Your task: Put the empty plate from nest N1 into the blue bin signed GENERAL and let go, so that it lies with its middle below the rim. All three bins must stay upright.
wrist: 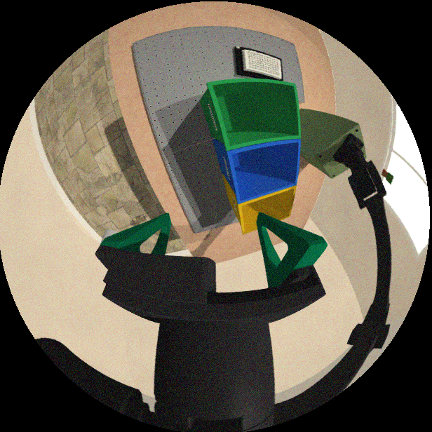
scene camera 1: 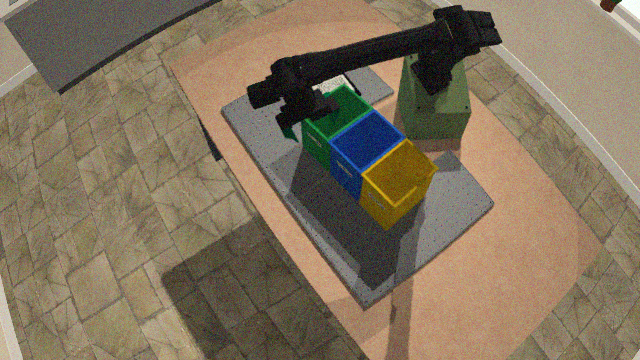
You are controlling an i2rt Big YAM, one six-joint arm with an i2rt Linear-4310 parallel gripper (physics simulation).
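Frame: origin at the arm's base, x ahead, y left, z up, level; millimetres.
Where they show: gripper, fingertip midpoint: [scene camera 1: 315, 131]; arm's base at its link origin: [scene camera 1: 429, 75].
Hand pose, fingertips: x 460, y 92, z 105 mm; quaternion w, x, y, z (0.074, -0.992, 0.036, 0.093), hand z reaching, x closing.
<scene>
Each offset is from my fingertips to the top centre of the thing. "*": to the spot under its first point. Level surfaces: height alone.
A white plate @(dx -225, dy -309, dz -280 mm) [scene camera 1: 334, 83] [wrist: 262, 64] with a grid of wells sits in a black nest @(* dx -305, dy -288, dz -294 mm) [scene camera 1: 355, 86] [wrist: 239, 63] beyond the green bin; the bin and arm partly cover it in the scene view. The blue bin @(* dx -76, dy +67, dz -229 mm) [scene camera 1: 352, 183] [wrist: 270, 175] stands upright between the green bin @(* dx -43, dy -92, dz -227 mm) [scene camera 1: 315, 146] [wrist: 262, 138] and the yellow bin @(dx -179, dy +143, dz -126 mm) [scene camera 1: 381, 209] [wrist: 243, 216], which are also upright. The sign lettering is too small to read. My gripper [scene camera 1: 310, 115] [wrist: 213, 217] is open and empty, with green fingers spread wide. It is raised near the green bin's outer side, apart from the plate.
The bins and nest stand on a grey perforated board @(dz -306 mm) [scene camera 1: 450, 200] [wrist: 175, 65] on the tan table @(dz -319 mm) [scene camera 1: 525, 240] [wrist: 122, 60]. The green arm pedestal [scene camera 1: 435, 122] [wrist: 325, 130] stands beside the bins. The arm [scene camera 1: 370, 52] reaches over the board's far part.
</scene>
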